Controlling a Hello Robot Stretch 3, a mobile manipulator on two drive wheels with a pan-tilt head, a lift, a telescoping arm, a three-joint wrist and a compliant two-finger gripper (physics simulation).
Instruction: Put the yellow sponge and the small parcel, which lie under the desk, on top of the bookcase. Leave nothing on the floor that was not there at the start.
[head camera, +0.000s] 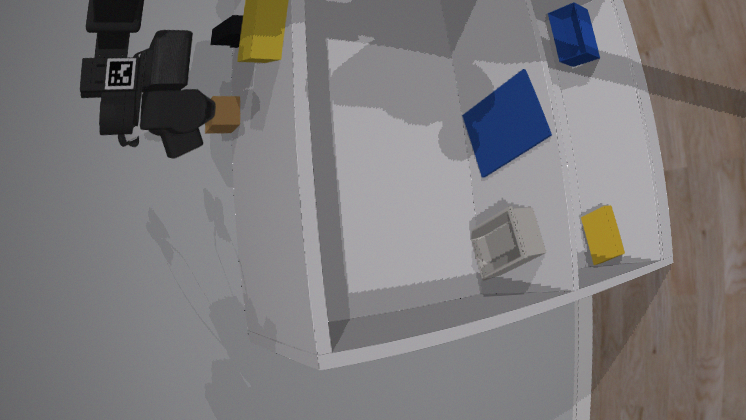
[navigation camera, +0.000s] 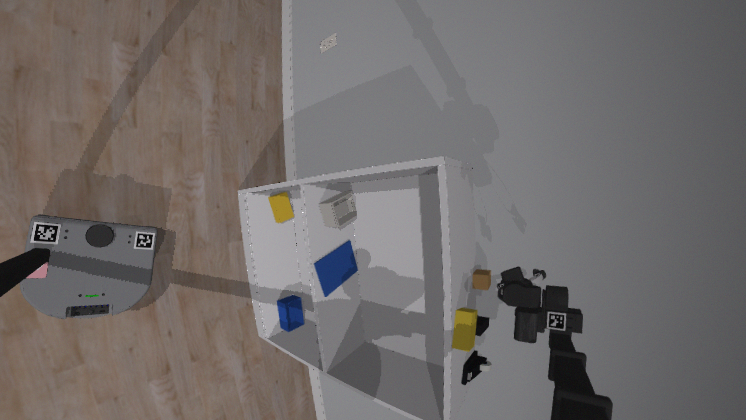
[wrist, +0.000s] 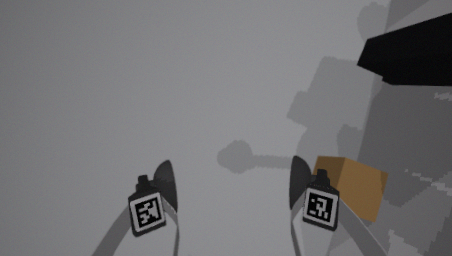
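Where they show: robot's base, origin of its link: (navigation camera: 100, 234).
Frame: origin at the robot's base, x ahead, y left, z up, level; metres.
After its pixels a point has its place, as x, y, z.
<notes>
A small orange-brown box, by its look the small parcel (head camera: 224, 114) @(-0.032, -0.832, 1.089) (navigation camera: 481, 279) @(-0.030, -0.832, 1.090) (wrist: 361, 187), appears to rest on top of the bookcase (head camera: 271, 208) @(0.101, -0.665, 1.061) (navigation camera: 459, 229) @(0.116, -0.651, 1.061). A larger yellow block (head camera: 262, 39) @(-0.126, -0.654, 1.091) (navigation camera: 464, 329) @(-0.144, -0.653, 1.089) stands on the top near it. A smaller yellow block (head camera: 602, 234) @(0.211, -0.708, 0.145) (navigation camera: 281, 207) @(0.213, -0.705, 0.145) lies on a shelf; I cannot tell from these frames which is the sponge. My gripper (wrist: 232, 176) @(-0.019, -0.812, 1.211) is open, with nothing between its fingers. In the wrist view the parcel lies beyond and right of the right finger, partly behind it. In the head view my wrist hides the fingertips.
A black object (head camera: 227, 32) @(-0.158, -0.762, 1.115) (navigation camera: 482, 326) @(-0.160, -0.762, 1.115) (wrist: 412, 55) sits beside the larger yellow block. Another black object (navigation camera: 472, 367) @(-0.320, -0.829, 1.083) is further along. The shelves hold a blue bin (head camera: 574, 36) @(-0.354, -0.851, 0.103) (navigation camera: 290, 313) @(-0.364, -0.853, 0.103), a flat blue item (head camera: 506, 125) @(-0.039, -0.727, 0.557) (navigation camera: 336, 268) @(-0.046, -0.725, 0.557) and a pale box (head camera: 528, 229) @(0.154, -0.631, 0.582) (navigation camera: 329, 211) @(0.170, -0.622, 0.596).
</notes>
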